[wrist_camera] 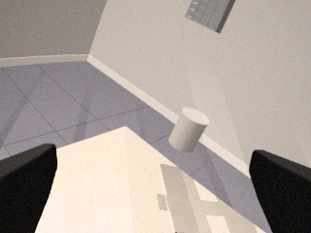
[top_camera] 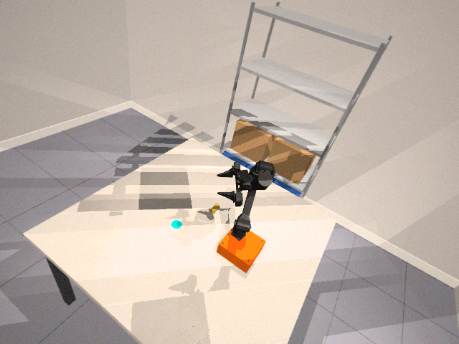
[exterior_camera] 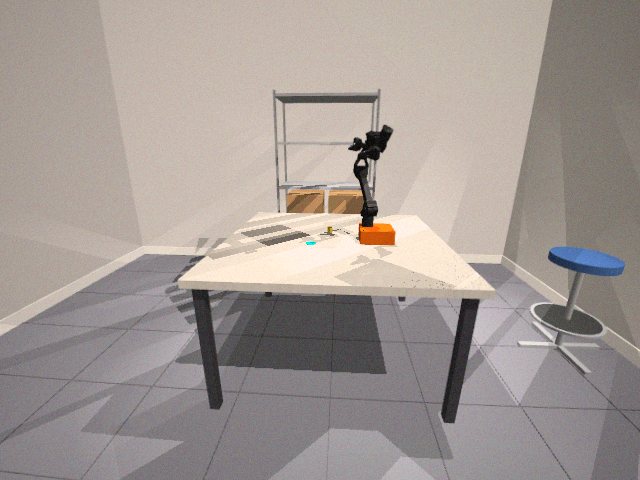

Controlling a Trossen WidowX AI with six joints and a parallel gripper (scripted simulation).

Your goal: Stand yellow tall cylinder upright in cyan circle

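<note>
Right now the yellow tall cylinder is 500 mm below my gripper tip, 280 mm to the right of it and 160 mm ahead of it. Also, from my gripper tip: cyan circle: 510 mm below, 230 mm ahead, 20 mm to the right.
</note>
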